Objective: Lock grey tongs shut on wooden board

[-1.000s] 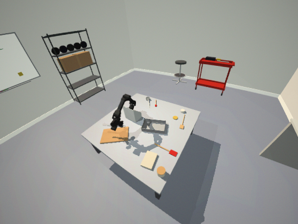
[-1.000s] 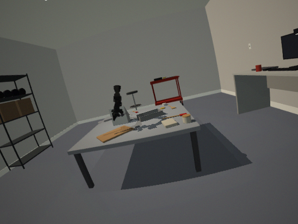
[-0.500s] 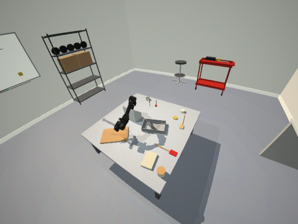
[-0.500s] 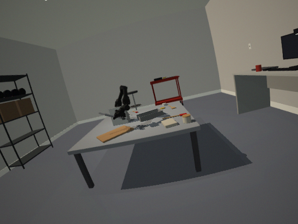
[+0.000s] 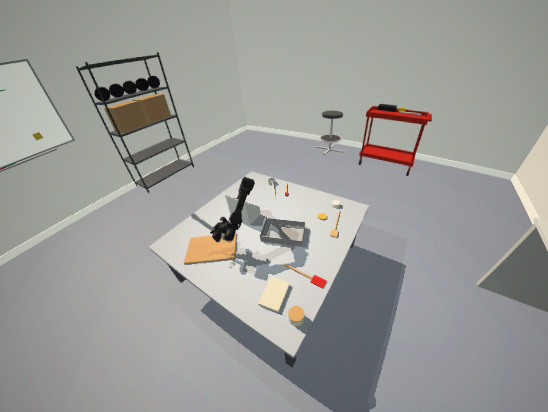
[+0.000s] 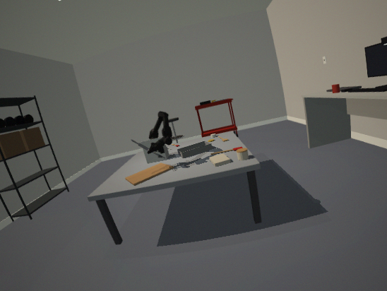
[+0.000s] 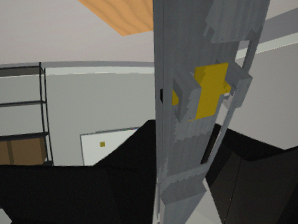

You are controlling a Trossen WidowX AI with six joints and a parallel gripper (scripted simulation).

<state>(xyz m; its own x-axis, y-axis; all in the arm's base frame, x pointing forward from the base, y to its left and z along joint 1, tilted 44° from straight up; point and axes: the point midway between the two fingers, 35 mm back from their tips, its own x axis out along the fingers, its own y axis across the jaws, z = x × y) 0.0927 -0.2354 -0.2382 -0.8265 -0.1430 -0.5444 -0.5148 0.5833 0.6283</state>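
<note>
Right now the wooden board is 16 cm below my gripper tip, 3 cm to the right of it and 3 cm behind it. From my gripper tip the other things lie so: cream block: 56 cm ahead, 16 cm below, 3 cm to the right; grey roasting tin: 39 cm to the left, 32 cm ahead, 14 cm below; red spatula: 66 cm ahead, 18 cm to the left, 16 cm below.
</note>
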